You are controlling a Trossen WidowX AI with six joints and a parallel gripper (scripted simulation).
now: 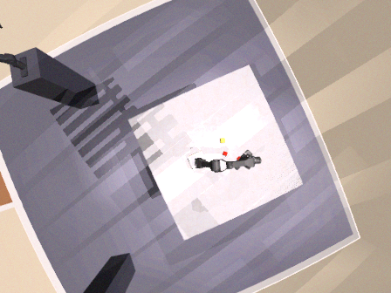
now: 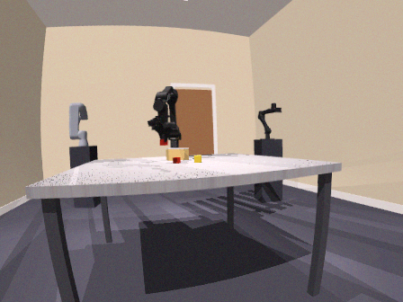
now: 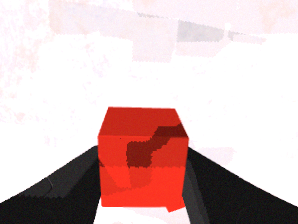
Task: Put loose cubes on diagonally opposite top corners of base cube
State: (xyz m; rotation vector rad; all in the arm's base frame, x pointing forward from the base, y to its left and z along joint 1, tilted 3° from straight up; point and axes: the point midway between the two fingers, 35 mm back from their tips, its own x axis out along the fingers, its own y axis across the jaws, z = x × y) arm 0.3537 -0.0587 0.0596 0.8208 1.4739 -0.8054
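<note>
The yellow cube is 19 cm to the left of my gripper tip, 10 cm below it and 8 cm behind it.
</note>
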